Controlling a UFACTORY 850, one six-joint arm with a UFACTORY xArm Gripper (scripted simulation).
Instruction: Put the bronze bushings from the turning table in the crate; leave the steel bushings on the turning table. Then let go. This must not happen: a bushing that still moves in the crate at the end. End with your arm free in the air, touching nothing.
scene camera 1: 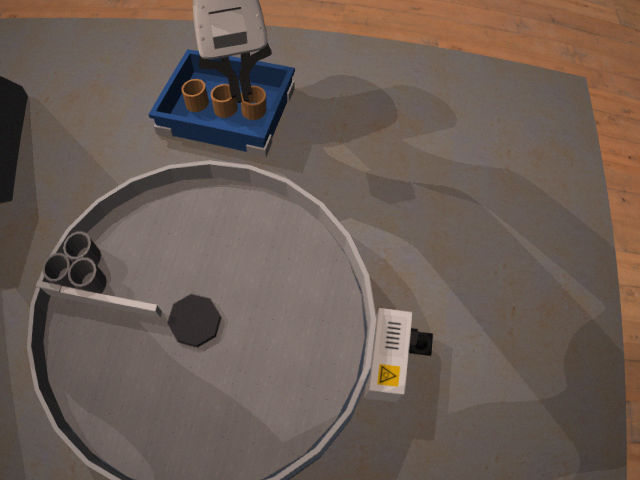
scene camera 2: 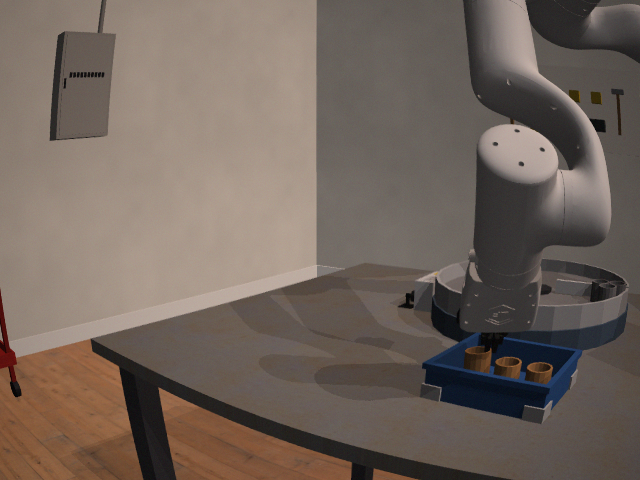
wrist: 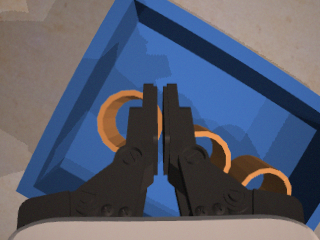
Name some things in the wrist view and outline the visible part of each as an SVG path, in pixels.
My gripper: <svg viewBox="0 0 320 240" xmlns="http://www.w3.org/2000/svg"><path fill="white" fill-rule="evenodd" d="M8 238L8 240L319 240L312 229L305 225L303 207L297 198L287 194L253 188L253 190L249 190L211 162L206 149L196 144L191 107L180 107L179 109L177 83L167 83L167 86L163 86L162 142L163 175L167 175L167 181L175 187L180 217L143 217L147 188L154 183L154 175L158 175L157 86L153 86L153 83L144 83L142 107L129 108L126 145L116 151L113 162L75 191L70 192L67 190L25 200L18 210L17 230Z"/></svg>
A bronze bushing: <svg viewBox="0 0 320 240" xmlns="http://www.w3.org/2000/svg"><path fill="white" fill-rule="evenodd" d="M194 125L196 137L207 136L212 142L211 162L228 173L231 166L231 153L227 144L209 129L197 124Z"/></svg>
A bronze bushing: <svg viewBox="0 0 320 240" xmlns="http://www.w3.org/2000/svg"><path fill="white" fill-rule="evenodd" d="M158 107L159 140L162 131L162 113ZM139 91L120 91L110 96L101 106L97 117L98 132L103 143L114 152L126 144L126 139L119 134L116 128L115 117L118 109L130 100L143 99L143 93Z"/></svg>
